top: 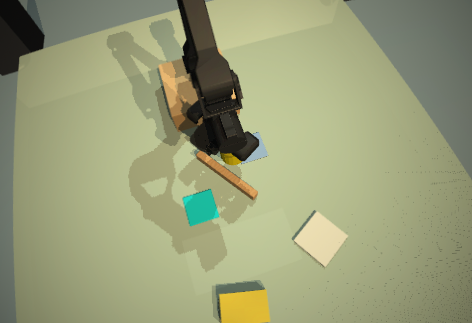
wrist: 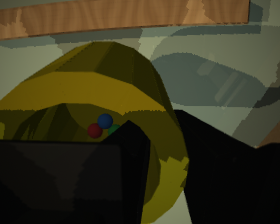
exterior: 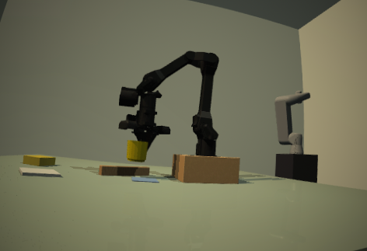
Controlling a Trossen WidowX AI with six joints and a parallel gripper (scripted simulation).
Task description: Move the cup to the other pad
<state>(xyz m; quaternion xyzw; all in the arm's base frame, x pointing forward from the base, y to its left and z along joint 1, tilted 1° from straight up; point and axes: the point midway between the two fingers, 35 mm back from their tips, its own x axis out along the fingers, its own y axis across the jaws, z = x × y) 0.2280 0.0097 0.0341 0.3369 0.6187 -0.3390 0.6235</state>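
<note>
My gripper tip is 120 mm short of the cyan pad, 100 mm to the left of it and 100 mm above it. From my gripper tip the other things lie so: yellow cup: 20 mm ahead, 20 mm to the left; green marble: 10 mm ahead, 30 mm to the left, 20 mm below; red marble: 20 mm ahead, 40 mm to the left, 20 mm below.
</note>
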